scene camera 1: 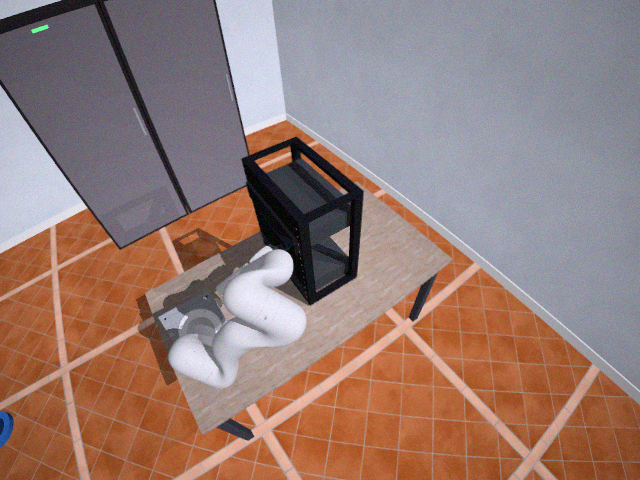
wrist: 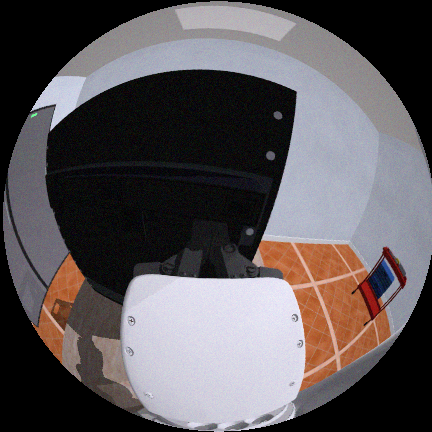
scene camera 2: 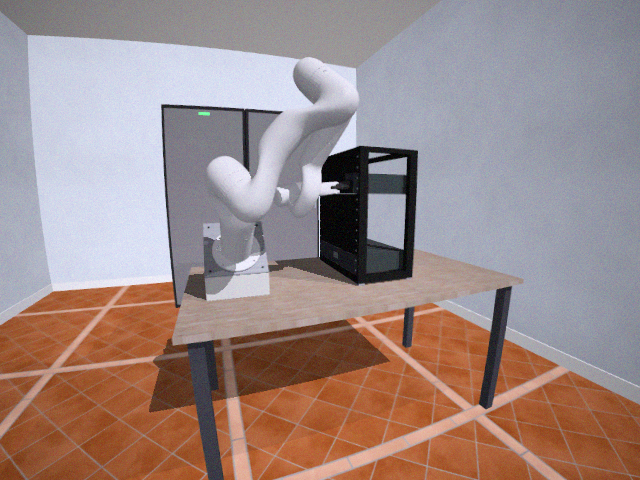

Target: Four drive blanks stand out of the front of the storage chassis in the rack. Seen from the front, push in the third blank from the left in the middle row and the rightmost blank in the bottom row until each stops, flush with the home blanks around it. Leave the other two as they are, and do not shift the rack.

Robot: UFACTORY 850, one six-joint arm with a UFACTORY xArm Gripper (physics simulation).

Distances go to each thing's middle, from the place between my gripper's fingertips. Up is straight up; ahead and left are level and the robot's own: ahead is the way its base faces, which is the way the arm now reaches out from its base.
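I see the black rack [scene camera 1: 295, 206], and the rack is 0.14 m below my hand, 0.15 m ahead of it and 0.18 m to the left of it.
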